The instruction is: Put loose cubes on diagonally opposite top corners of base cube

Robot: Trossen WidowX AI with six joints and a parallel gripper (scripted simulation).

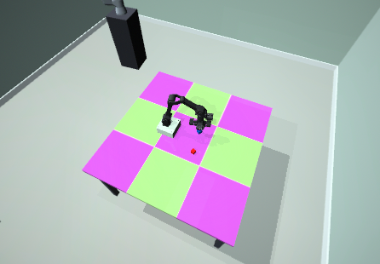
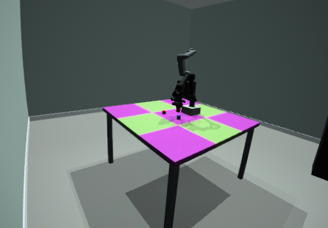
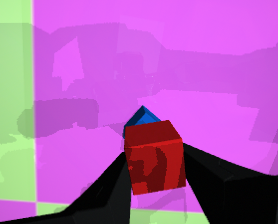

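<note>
Right now my gripper tip is 7 cm above the blue cube and 1 cm to the right of it. The rest, counted from my gripper tip: red cube (right at my gripper tip).
</note>
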